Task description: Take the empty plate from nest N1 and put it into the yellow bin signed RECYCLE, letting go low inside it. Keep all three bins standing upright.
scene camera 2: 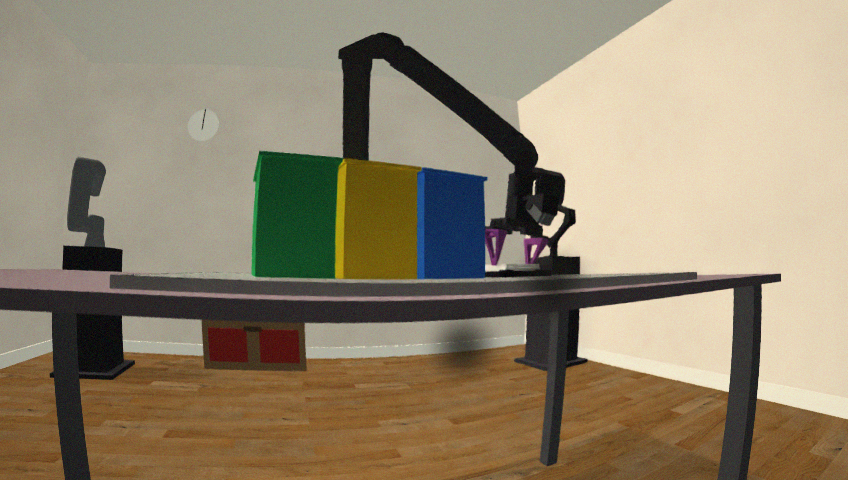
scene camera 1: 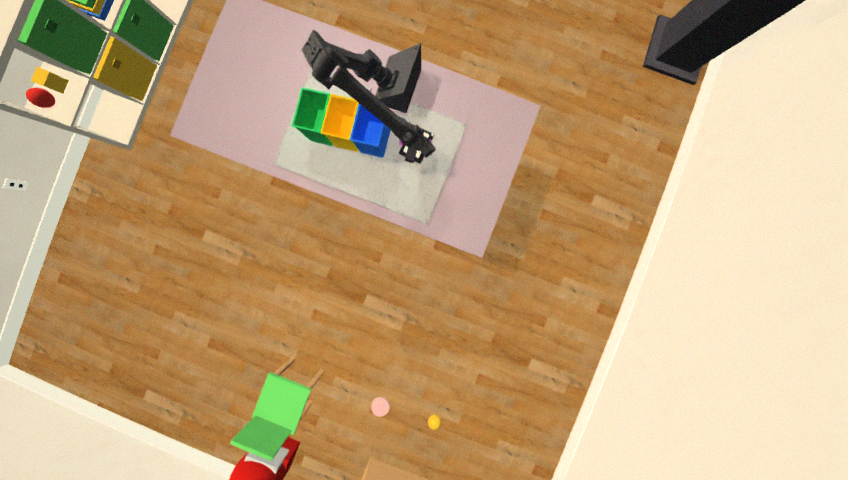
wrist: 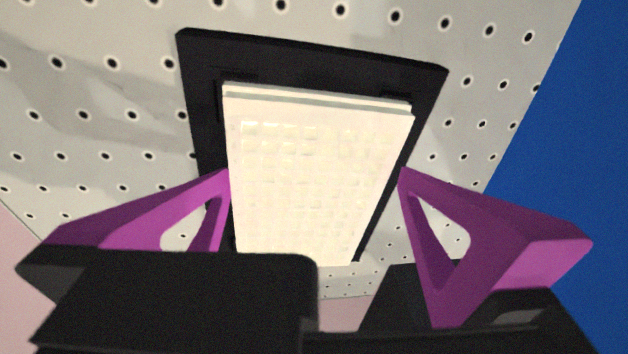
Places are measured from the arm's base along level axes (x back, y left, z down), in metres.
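Where they show: gripper, between the fingertips: (scene camera 2: 512, 268) (wrist: 314, 176); arm's base, origin of its link: (scene camera 1: 389, 82).
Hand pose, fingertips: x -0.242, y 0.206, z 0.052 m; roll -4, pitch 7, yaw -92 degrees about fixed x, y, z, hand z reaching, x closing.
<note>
Each offset is from my fingertips to the top centre of the thing. "*": to the spot under its first point. Level surfaces: height alone.
The white plate @(dx +0.018, dy +0.005, dz -0.008 m) (scene camera 2: 517, 267) (wrist: 310, 210) lies flat in the black nest @(* dx -0.043, dy +0.052, dz +0.006 m) (wrist: 200, 100), with a grid of small wells on its top. My gripper (scene camera 2: 512, 260) (wrist: 314, 176) is open and empty, its purple fingers pointing down on either side of the plate. In the wrist view the left fingertip lines up with the plate's left edge; the right one is close beside its right edge. The yellow bin @(dx -0.031, dy -0.330, dz -0.162 m) (scene camera 1: 340, 115) (scene camera 2: 377, 220) stands upright between the green bin @(dx -0.042, dy -0.462, dz -0.162 m) (scene camera 1: 311, 110) (scene camera 2: 297, 214) and the blue bin @(dx -0.020, dy -0.198, dz -0.162 m) (scene camera 1: 370, 130) (scene camera 2: 452, 226) (wrist: 575, 150), both upright. No nest label or bin sign is readable.
The bins and nest stand on a grey perforated board @(dz +0.018 m) (scene camera 1: 386, 184) (wrist: 130, 90) on the pink table @(dz +0.031 m) (scene camera 1: 220, 107). The blue bin is nearest the gripper. The arm's upper links (scene camera 2: 464, 95) rise above the bins. The dark arm base (scene camera 1: 404, 77) stands behind them.
</note>
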